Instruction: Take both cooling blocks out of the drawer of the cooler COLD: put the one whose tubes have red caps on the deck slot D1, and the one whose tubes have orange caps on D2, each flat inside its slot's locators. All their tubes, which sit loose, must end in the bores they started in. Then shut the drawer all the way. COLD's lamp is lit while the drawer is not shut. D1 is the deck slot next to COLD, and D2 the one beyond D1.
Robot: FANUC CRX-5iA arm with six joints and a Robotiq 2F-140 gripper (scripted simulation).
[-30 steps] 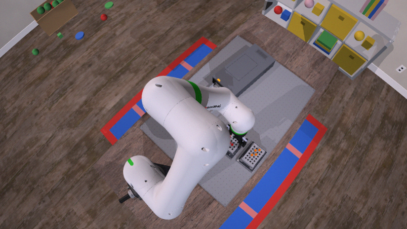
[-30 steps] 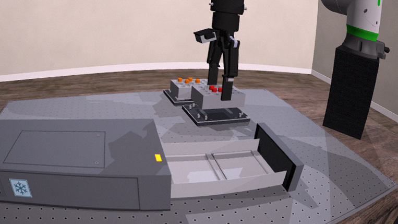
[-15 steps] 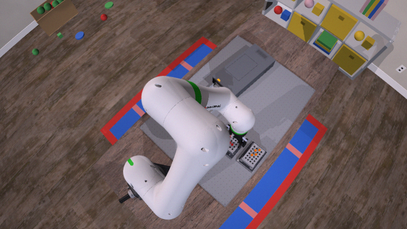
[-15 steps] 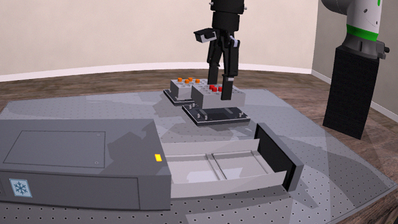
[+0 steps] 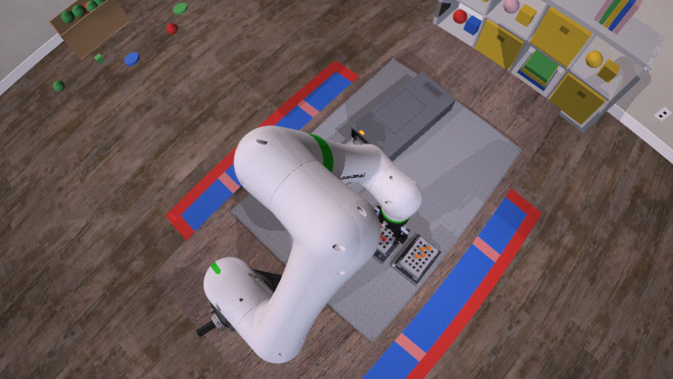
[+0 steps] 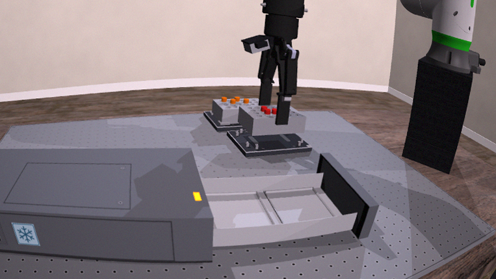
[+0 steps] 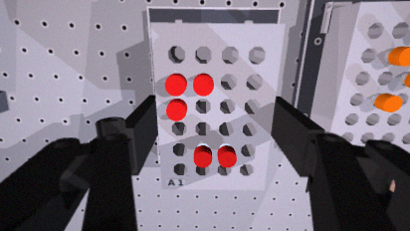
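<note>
Now: hand 80 mm above the deck slot D1. Also, from my hand: grey cooler COLD: 330 mm to the left, 220 mm ahead, 50 mm below; deck slot D2: 140 mm to the right, 80 mm below, 50 mm ahead; drawer: 310 mm to the left, 50 mm below, 40 mm ahead.
</note>
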